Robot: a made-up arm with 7 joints.
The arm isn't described. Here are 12 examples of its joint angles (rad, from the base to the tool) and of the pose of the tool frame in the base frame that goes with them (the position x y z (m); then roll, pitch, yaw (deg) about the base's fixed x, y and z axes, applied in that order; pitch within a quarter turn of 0, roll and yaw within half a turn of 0).
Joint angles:
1: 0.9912 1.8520 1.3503 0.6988 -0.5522 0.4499 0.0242
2: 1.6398 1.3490 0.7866 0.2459 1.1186 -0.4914 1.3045
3: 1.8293 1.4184 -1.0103 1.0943 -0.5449 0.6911 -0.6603
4: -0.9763 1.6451 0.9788 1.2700 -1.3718 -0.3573 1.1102
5: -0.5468 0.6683 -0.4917 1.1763 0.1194 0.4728 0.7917
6: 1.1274 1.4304 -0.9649 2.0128 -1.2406 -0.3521 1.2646
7: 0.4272 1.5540 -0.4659 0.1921 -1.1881 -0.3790 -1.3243
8: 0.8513 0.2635 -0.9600 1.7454 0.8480 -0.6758 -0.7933
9: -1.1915 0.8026 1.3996 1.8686 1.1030 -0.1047 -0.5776
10: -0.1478 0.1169 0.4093 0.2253 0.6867 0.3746 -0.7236
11: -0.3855 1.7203 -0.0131 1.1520 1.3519 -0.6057 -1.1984
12: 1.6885 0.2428 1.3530 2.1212 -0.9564 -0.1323 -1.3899
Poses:
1: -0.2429 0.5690 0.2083 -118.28 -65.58 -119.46
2: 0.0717 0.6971 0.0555 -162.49 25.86 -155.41
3: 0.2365 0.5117 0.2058 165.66 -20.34 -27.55
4: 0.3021 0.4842 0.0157 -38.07 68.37 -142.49
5: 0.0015 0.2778 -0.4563 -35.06 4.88 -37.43
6: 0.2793 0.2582 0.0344 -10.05 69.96 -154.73
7: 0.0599 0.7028 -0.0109 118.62 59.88 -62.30
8: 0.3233 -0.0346 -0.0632 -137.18 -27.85 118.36
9: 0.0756 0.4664 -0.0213 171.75 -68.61 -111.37
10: -0.0232 0.2256 -0.5636 43.97 9.51 61.90
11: 0.2693 0.5308 -0.0485 -175.88 -58.26 -103.91
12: 0.0596 0.4012 0.0614 -25.06 -41.74 -117.78
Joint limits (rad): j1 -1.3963..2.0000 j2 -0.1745..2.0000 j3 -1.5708..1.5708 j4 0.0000..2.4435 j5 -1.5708..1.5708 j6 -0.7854..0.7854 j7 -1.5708..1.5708
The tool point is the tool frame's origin. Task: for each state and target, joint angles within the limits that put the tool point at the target. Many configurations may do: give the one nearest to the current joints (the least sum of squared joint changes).
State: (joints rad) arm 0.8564 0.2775 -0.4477 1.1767 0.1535 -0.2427 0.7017
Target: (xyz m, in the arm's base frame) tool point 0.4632 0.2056 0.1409
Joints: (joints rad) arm 1.3246 0.3628 -0.3096 1.1060 0.1535 -0.2427 0.7017
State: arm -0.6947 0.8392 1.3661 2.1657 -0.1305 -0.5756 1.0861
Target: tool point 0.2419 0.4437 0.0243
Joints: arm -0.8624 1.3697 1.0759 1.6323 -0.1305 -0.5756 1.0861
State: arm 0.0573 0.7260 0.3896 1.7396 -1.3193 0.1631 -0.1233
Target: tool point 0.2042 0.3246 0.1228
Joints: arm 0.4127 1.0802 0.4598 2.0226 -1.3193 0.1631 -0.1233
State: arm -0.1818 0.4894 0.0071 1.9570 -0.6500 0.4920 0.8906
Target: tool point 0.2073 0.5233 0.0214
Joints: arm 0.1066 1.0325 0.7628 1.3891 -0.6500 0.4920 0.8906
